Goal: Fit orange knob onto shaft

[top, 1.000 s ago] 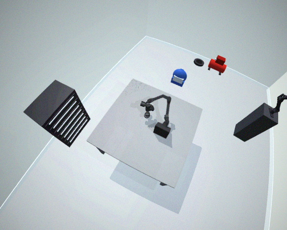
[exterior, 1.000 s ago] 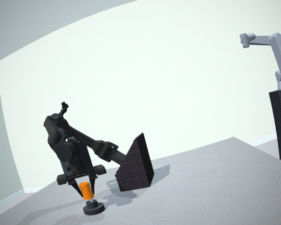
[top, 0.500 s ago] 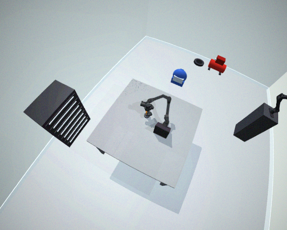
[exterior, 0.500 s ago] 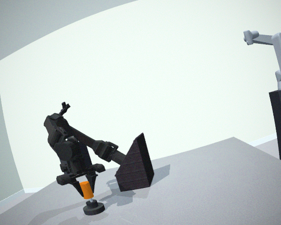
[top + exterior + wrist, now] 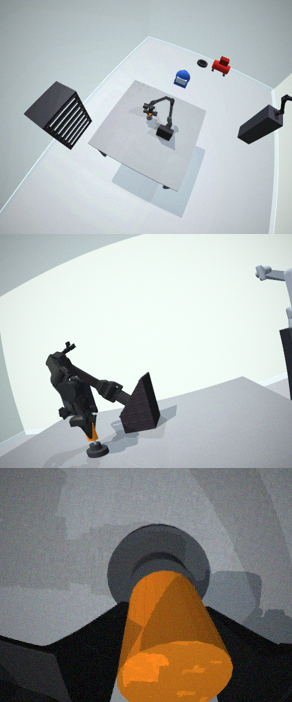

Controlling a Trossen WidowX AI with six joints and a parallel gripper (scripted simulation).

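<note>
My gripper tip is now 40 mm above the dark round pedestal. The rest, counted from my gripper tip: orange knob (30 mm above).
</note>
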